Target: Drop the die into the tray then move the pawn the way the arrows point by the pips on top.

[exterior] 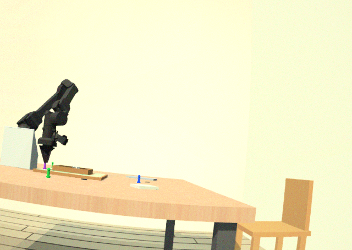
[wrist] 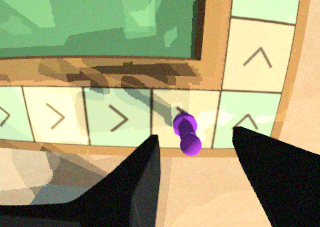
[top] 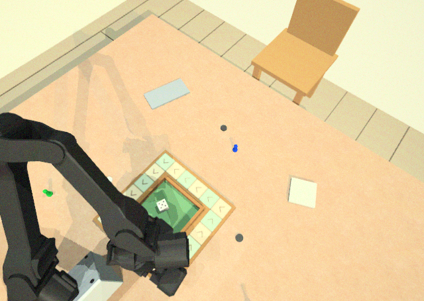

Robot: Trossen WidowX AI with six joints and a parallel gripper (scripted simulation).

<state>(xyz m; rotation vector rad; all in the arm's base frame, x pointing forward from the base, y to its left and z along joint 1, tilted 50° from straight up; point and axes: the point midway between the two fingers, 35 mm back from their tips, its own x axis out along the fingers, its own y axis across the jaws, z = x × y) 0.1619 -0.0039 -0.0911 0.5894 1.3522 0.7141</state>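
Right now my gripper tip is 10 mm above the purple pawn. Also, from my gripper tip: green dice tray: 110 mm ahead, 70 mm to the left, 30 mm below; then white die: 120 mm ahead, 80 mm to the left, 10 mm below; then white disc: 80 mm ahead, 270 mm to the left, 40 mm below.
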